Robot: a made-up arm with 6 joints.
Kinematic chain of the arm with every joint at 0, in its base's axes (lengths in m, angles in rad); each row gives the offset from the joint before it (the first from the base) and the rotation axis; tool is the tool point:
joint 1: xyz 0 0 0.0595 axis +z
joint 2: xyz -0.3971 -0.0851 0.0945 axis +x
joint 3: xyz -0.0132 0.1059 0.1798 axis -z
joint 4: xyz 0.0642 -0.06 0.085 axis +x
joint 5: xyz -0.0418 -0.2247 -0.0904 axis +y
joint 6: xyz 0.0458 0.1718 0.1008 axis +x
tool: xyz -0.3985 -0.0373 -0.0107
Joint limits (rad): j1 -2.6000..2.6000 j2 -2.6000..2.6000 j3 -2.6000..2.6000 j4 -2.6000..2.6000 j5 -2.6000..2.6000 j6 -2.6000..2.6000
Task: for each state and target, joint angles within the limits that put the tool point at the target. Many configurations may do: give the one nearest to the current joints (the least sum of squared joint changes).
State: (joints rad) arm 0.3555 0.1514 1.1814 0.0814 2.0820 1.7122
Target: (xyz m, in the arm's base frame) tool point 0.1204 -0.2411 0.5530
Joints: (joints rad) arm 1.1762 0.0556 0.4741 -0.1564 2.2712 1.7762
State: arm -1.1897 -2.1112 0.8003 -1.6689 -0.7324 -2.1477
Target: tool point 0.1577 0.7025 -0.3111
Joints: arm -1.6734 -1.9824 1.1538 -1.8406 -0.4858 -2.1005
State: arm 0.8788 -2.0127 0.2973 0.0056 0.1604 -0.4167
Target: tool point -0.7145 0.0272 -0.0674
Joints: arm 0.4370 -2.0667 0.1481 -0.0585 0.6028 -0.4512
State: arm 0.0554 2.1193 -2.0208 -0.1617 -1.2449 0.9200
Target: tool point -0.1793 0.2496 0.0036
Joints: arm -0.8121 2.2347 -1.4202 -0.0801 -0.7336 0.8930
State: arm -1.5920 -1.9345 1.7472 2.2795 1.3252 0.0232
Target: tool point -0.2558 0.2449 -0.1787
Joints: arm -1.1803 -1.9556 2.2599 2.5827 0.5671 0.0729
